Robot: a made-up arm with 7 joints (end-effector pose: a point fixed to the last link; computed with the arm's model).
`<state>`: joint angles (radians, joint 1 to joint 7).
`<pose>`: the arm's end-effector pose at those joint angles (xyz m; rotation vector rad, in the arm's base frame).
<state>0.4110 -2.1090 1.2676 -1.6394 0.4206 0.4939 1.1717</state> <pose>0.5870 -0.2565 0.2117 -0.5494 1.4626 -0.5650</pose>
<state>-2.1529 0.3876 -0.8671 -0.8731 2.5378 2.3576 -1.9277</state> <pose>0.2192 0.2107 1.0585 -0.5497 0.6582 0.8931</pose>
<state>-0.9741 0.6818 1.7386 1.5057 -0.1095 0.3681 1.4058</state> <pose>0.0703 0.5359 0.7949 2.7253 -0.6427 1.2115</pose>
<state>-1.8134 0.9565 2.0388 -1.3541 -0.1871 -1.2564 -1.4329</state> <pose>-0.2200 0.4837 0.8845 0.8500 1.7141 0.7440</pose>
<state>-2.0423 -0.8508 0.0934 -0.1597 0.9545 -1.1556 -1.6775</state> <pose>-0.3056 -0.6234 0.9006 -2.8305 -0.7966 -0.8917</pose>
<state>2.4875 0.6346 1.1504 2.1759 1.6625 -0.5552 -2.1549</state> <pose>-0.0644 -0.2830 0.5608 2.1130 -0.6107 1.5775</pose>
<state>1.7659 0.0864 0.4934 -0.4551 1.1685 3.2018 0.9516</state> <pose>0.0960 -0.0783 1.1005 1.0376 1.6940 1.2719</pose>
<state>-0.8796 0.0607 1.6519 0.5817 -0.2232 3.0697 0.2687</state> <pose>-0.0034 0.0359 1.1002 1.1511 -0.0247 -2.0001</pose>
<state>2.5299 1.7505 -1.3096 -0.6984 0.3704 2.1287 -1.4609</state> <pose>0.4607 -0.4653 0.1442 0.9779 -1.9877 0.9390</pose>
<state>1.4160 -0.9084 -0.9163 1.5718 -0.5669 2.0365 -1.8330</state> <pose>0.4068 0.5904 0.5975 -0.6018 1.8818 0.6143</pose>
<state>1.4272 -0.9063 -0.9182 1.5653 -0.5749 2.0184 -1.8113</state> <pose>0.4007 0.5971 0.5996 -0.5926 1.8884 0.6177</pose>
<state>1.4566 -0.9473 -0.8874 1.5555 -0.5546 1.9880 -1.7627</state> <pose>0.3802 0.6240 0.5697 -0.5786 1.9466 0.6440</pose>
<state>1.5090 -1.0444 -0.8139 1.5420 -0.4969 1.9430 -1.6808</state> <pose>0.3375 0.6691 0.4953 -0.5516 2.0773 0.6843</pose>
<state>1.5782 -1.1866 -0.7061 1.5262 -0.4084 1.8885 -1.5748</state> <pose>0.2730 0.7100 0.3817 -0.4958 2.2734 0.6979</pose>
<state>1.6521 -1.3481 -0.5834 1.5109 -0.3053 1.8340 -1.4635</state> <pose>0.1991 0.7235 0.2503 -0.3998 2.4945 0.6442</pose>
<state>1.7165 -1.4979 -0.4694 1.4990 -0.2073 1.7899 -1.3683</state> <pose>0.1351 0.7056 0.1307 -0.2761 2.6807 0.5264</pose>
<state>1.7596 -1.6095 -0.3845 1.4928 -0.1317 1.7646 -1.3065</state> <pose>0.0946 0.6736 0.0460 -0.1635 2.7952 0.4007</pose>
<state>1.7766 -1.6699 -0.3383 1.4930 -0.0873 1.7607 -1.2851</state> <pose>0.0790 0.6490 0.0030 -0.0989 2.8453 0.3253</pose>
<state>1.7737 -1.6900 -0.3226 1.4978 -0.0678 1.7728 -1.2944</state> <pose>0.0801 0.6375 -0.0100 -0.0826 2.8593 0.3067</pose>
